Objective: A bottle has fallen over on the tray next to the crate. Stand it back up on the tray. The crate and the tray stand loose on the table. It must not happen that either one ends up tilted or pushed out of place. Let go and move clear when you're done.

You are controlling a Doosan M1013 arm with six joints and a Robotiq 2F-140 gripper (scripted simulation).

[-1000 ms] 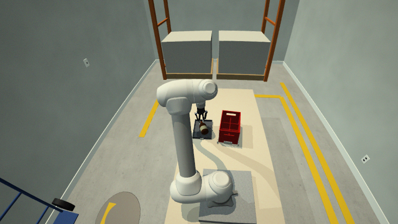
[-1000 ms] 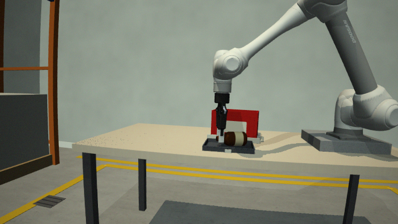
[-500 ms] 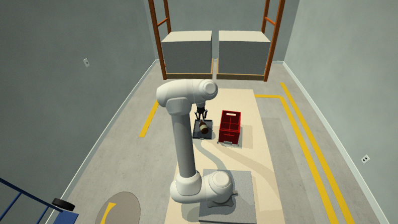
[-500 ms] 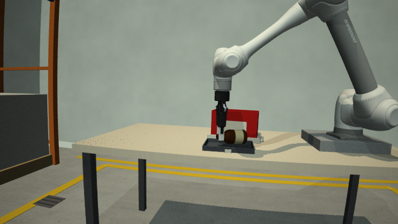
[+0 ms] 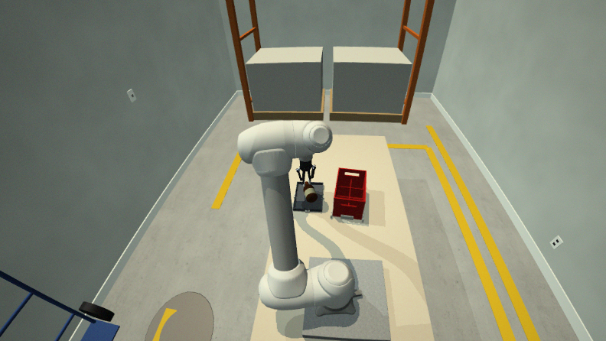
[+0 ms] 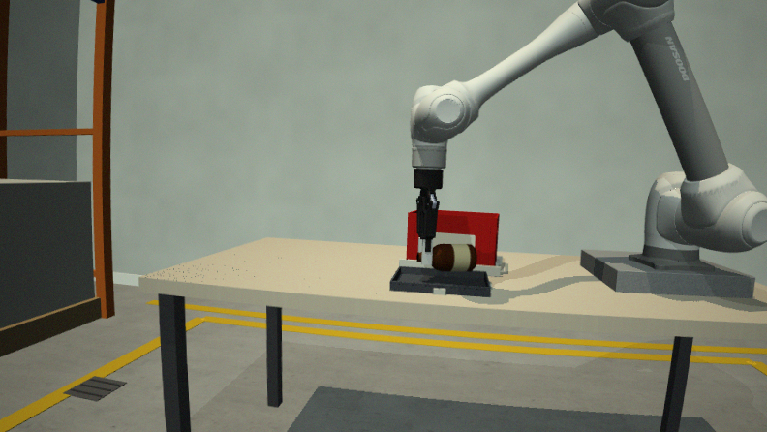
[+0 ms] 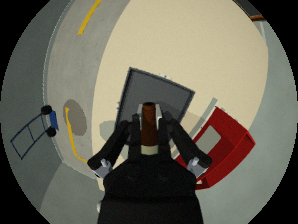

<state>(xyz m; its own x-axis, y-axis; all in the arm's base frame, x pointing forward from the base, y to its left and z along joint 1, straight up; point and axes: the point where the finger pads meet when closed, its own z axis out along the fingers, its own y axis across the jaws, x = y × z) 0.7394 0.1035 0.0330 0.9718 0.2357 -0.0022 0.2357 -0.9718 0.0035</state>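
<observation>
Now: hand 6 cm past the bottle, 2 cm above it and 1 cm to the left of it. Round my hand: tray: 8 cm below, 5 cm behind, 1 cm to the right; red crate: 28 cm to the right, 11 cm behind, 1 cm below.
</observation>
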